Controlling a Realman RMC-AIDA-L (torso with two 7-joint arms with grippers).
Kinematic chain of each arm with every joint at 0, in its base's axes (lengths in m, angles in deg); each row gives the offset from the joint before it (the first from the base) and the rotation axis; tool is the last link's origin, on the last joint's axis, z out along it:
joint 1: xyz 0 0 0.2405 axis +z
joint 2: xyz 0 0 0 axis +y
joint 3: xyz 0 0 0.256 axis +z
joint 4: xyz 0 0 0 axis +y
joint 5: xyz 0 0 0.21 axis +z
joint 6: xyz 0 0 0 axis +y
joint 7: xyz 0 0 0.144 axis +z
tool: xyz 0 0 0
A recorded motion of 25 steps. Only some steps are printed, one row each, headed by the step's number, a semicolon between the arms.
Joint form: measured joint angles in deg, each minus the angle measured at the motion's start. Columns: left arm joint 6, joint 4, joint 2, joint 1, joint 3, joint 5, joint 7; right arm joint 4, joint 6, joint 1, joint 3, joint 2, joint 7, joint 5.
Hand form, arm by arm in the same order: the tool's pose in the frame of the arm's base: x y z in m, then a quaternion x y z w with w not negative. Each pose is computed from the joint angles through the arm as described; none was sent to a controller.
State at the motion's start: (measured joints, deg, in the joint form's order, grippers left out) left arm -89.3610 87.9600 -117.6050 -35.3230 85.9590 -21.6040 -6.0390; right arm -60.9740 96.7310 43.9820 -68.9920 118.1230 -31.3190 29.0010
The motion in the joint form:
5: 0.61 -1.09 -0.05 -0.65 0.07 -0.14 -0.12; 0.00 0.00 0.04 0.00 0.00 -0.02 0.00
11: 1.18 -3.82 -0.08 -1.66 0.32 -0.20 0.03; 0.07 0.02 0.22 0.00 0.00 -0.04 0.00
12: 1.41 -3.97 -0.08 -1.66 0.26 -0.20 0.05; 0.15 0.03 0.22 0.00 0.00 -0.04 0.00
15: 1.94 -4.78 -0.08 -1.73 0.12 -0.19 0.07; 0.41 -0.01 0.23 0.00 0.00 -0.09 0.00
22: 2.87 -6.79 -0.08 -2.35 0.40 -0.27 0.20; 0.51 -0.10 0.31 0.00 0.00 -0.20 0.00
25: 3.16 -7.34 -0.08 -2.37 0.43 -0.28 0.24; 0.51 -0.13 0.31 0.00 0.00 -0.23 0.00
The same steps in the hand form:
5: -0.1503 0.3670 0.0198 -0.79072 -0.50473 0.12843 0.32174; 0.1949 0.3634 0.0012 -0.87425 0.42698 -0.20886 0.09874
11: -0.1536 0.3696 0.0139 -0.78953 -0.50764 0.13877 0.31575; 0.1940 0.3638 0.0011 -0.87479 0.42585 -0.20904 0.09849
12: -0.1540 0.3701 0.0138 -0.78930 -0.50797 0.13769 0.31626; 0.1942 0.3636 0.0009 -0.87456 0.42629 -0.20934 0.09797
15: -0.1562 0.3714 0.0129 -0.78750 -0.51074 0.13765 0.31629; 0.1949 0.3633 0.0004 -0.87413 0.42712 -0.21002 0.09672
22: -0.1588 0.3737 0.0084 -0.78714 -0.51170 0.14247 0.31350; 0.1947 0.3637 0.0002 -0.87467 0.42603 -0.20995 0.09674
25: -0.1605 0.3741 0.0074 -0.78625 -0.51309 0.14375 0.31287; 0.1947 0.3638 0.0002 -0.87482 0.42576 -0.20984 0.09690

